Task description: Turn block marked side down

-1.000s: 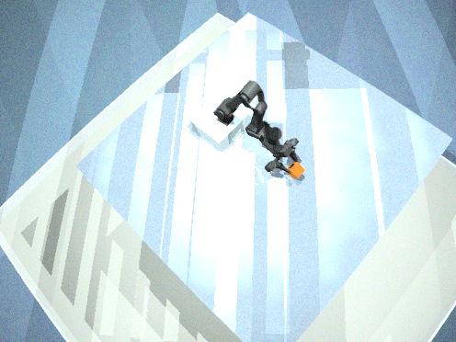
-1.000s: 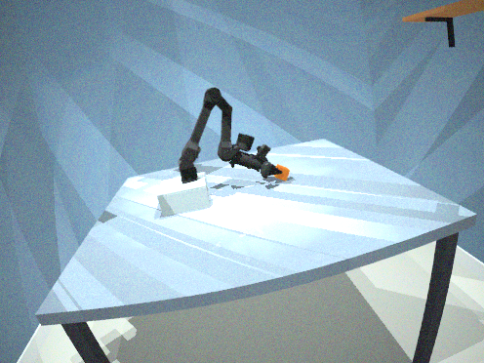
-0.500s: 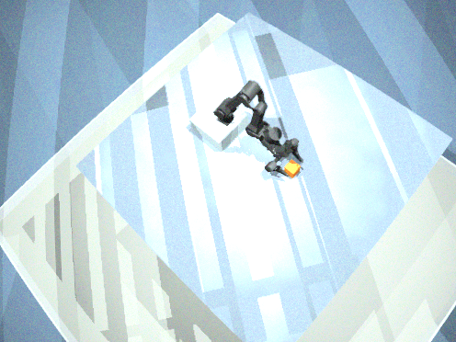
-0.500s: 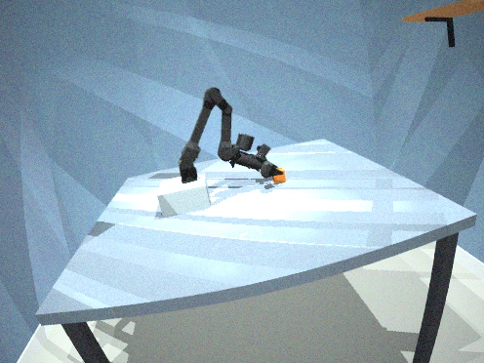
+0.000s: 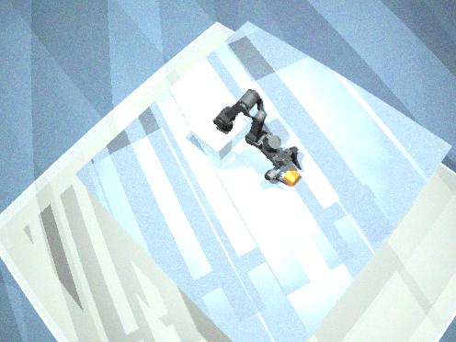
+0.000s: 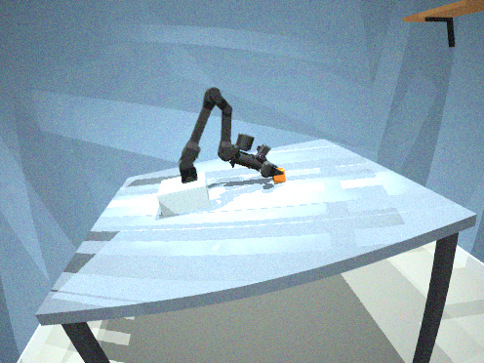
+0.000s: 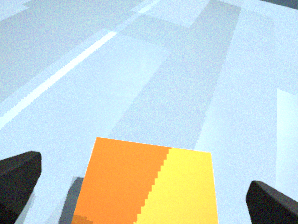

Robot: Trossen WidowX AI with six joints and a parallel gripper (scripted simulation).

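Now: gripper tip 2 cm past the block and 2 cm above it.
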